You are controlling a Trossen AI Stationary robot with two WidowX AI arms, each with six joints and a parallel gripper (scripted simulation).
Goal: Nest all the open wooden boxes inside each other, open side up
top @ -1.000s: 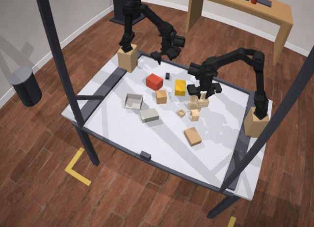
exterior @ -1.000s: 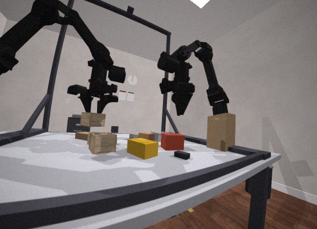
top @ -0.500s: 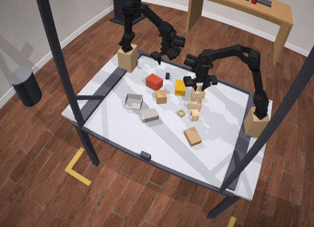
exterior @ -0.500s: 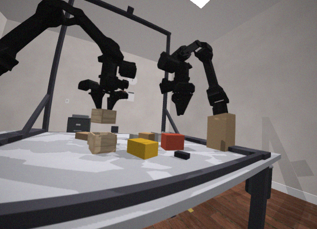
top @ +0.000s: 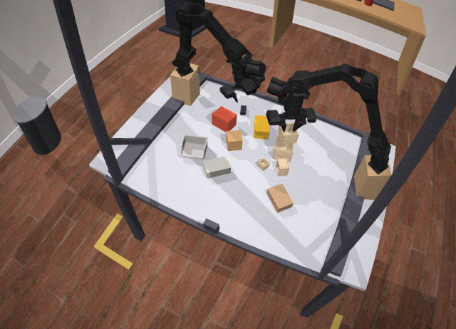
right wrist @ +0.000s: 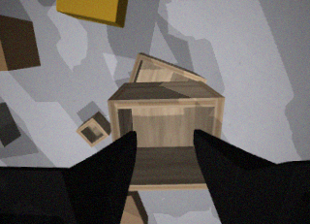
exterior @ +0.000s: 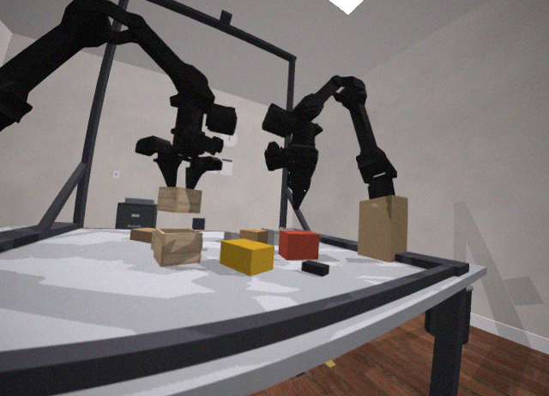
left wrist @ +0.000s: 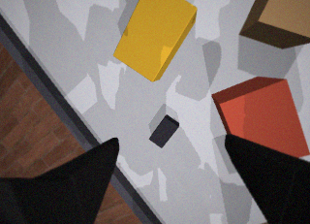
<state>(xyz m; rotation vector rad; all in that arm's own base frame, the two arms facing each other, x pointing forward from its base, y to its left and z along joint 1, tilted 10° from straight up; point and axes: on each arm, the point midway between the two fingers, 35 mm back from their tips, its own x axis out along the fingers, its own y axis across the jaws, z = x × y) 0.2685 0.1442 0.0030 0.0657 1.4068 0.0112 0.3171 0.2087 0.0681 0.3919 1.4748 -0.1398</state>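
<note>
The tan cube lies 15 cm behind my left hand, 5 cm to the right of it and 14 cm below it. From my left hand the other things lie so: red block (7 cm behind, 5 cm to the left, 13 cm below); white tray (27 cm behind, 6 cm to the left, 14 cm below); black block (5 cm ahead, 2 cm to the left, 16 cm below).
</note>
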